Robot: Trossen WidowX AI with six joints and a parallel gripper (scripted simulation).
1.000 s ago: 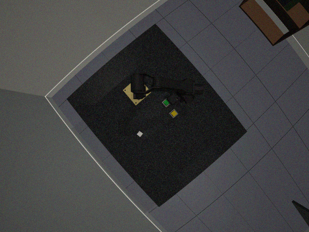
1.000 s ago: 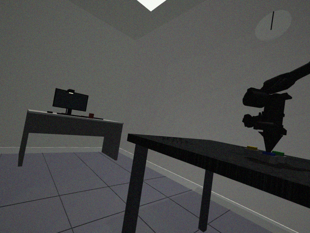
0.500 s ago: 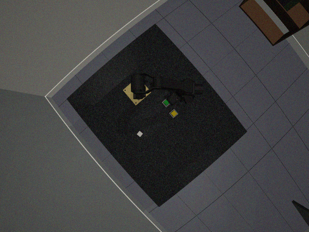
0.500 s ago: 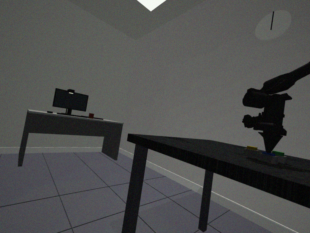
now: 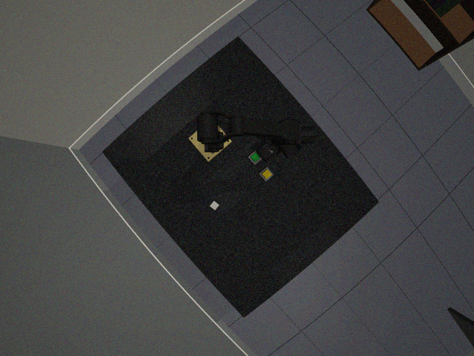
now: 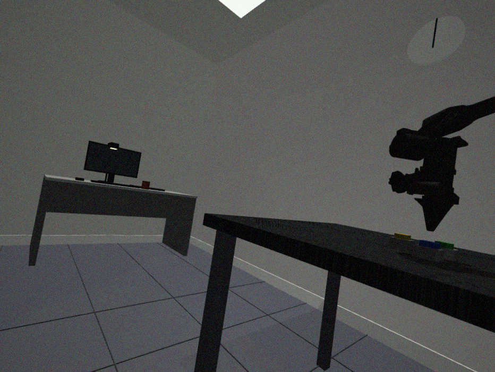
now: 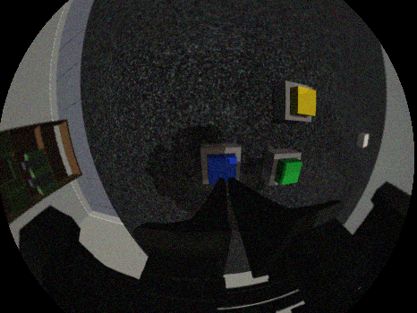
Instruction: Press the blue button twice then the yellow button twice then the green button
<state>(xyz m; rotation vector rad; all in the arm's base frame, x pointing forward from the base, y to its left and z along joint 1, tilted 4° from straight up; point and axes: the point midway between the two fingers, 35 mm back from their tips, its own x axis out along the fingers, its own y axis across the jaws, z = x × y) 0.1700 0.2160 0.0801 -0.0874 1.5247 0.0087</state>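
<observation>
Right now my gripper tip is 30 mm above the blue button. Round my gripper tip: yellow button: 100 mm to the right, 90 mm ahead, 30 mm below; green button: 100 mm to the right, 30 mm below, 10 mm behind; small white block: 380 mm to the right, 60 mm ahead, 50 mm below.
</observation>
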